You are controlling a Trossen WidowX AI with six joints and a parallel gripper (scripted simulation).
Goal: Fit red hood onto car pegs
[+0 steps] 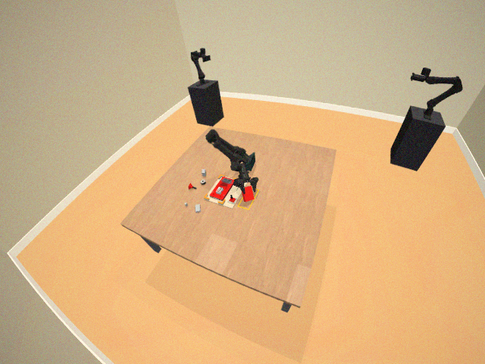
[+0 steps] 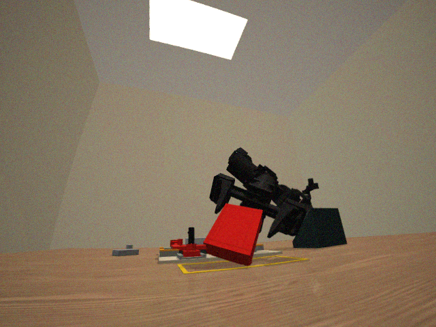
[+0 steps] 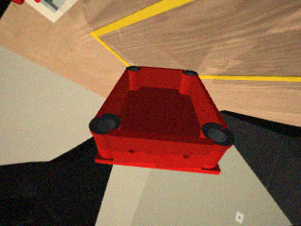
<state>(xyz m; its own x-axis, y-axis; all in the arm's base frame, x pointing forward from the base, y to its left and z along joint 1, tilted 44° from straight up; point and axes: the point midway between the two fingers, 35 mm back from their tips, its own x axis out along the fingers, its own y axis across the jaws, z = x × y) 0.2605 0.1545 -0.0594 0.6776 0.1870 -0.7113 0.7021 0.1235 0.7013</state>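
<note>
Now: the red hood 10 mm to the right of my gripper tip and 10 mm below it. From my gripper tip the other things lie so: white wheel: 20 mm ahead, 400 mm to the right, 50 mm below.
</note>
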